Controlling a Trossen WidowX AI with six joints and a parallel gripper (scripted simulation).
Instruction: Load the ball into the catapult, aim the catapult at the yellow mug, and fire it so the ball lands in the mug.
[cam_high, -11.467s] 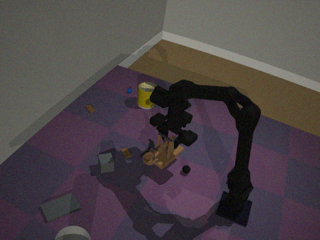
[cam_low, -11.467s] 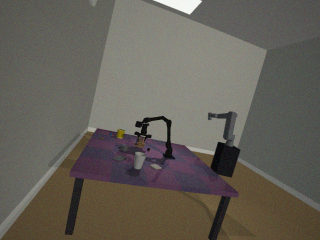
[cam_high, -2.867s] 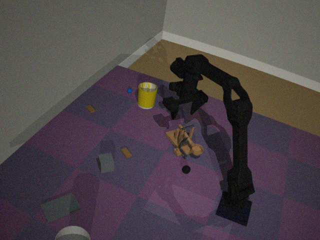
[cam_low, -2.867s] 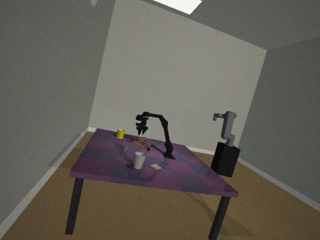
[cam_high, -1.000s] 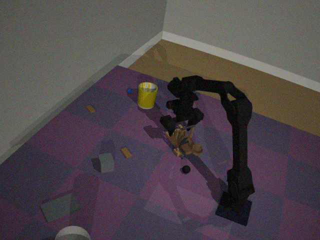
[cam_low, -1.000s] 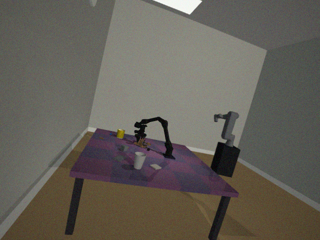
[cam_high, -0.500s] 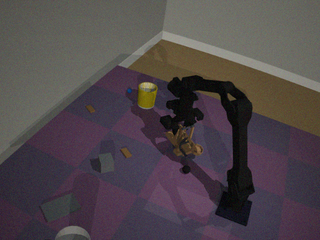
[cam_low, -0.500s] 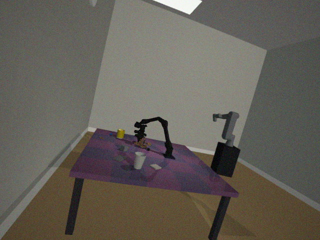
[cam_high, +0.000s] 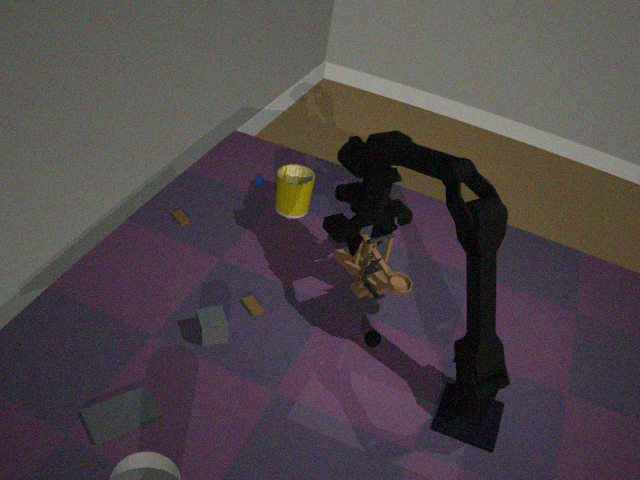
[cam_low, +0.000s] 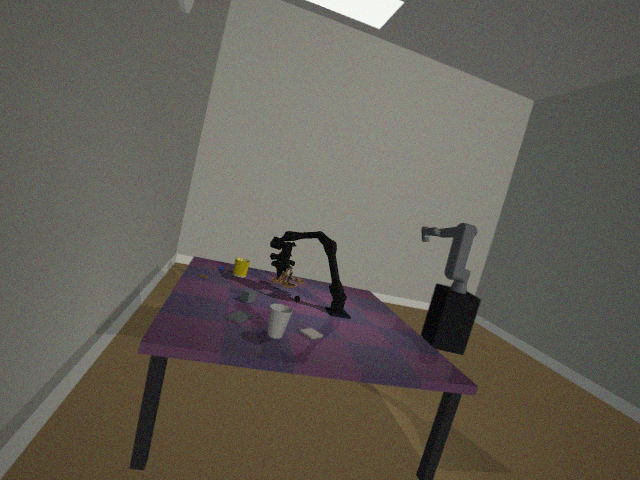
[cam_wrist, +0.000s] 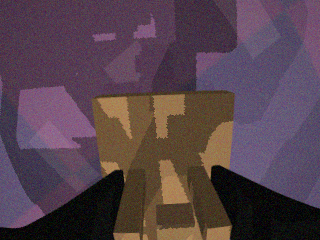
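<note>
Now: the black ball 120 mm behind my gripper tip, 140 mm to the left of it and 60 mm below it. Round my gripper tip: grey cube: 130 mm ahead, 330 mm to the left, 50 mm below; wooden catapult: 60 mm behind, 50 mm to the left, 20 mm above; yellow mug: 250 mm ahead, 110 mm to the right, 50 mm below.
</note>
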